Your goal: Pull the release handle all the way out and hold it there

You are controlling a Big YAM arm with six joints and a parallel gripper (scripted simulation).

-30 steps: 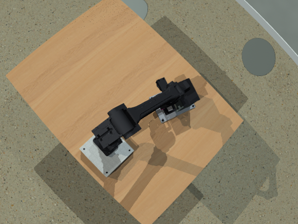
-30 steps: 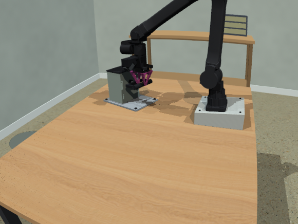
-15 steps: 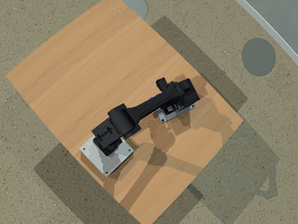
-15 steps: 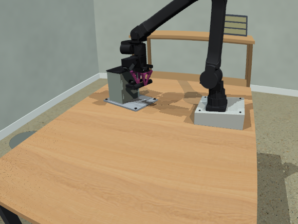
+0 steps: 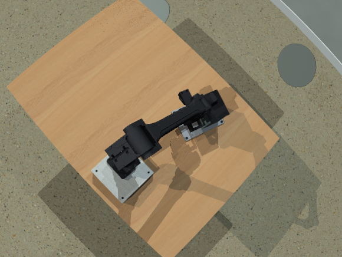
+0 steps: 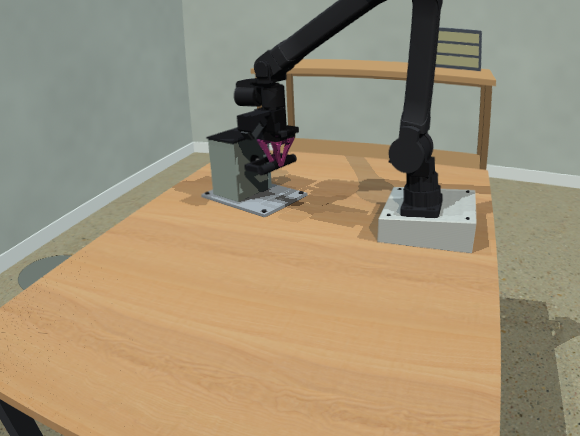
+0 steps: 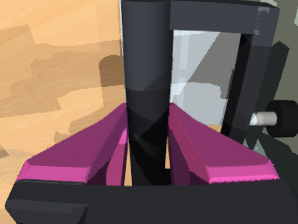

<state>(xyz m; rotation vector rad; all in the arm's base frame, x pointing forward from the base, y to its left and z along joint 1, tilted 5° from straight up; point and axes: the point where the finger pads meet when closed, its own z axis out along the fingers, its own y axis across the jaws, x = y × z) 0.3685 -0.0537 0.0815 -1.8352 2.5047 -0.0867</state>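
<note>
My hand is 5 cm short of the release handle grip and 2 cm to the left of it. Round my hand: grey baseplate: 11 cm below, 9 cm ahead, 3 cm to the right.
</note>
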